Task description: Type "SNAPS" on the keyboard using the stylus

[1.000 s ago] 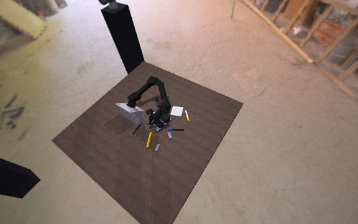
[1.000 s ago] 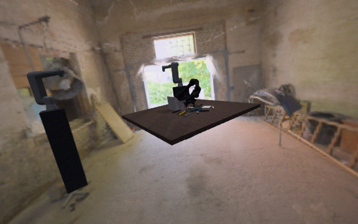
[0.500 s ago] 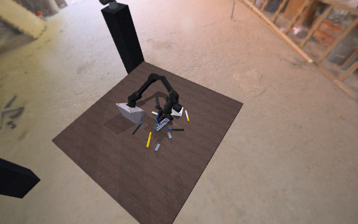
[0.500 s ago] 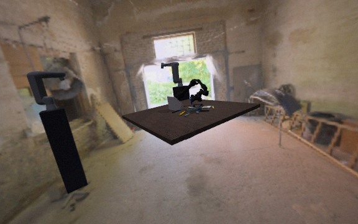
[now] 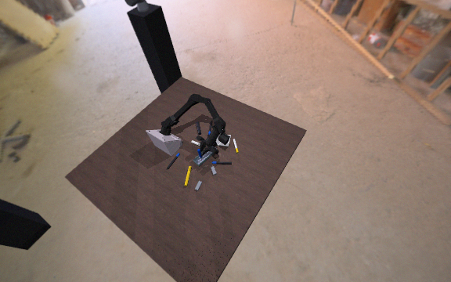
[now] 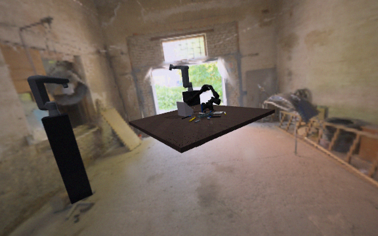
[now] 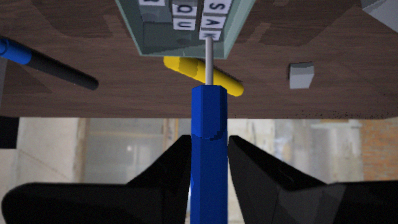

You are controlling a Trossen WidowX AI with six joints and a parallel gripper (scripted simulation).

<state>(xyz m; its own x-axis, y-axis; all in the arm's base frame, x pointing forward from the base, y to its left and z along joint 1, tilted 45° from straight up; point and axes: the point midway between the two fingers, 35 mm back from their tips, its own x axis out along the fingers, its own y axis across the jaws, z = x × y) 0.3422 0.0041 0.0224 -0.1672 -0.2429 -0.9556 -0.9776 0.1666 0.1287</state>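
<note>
My gripper tip is now 3 cm short of the white pad, 23 cm to the right of it and 8 cm above it.
</note>
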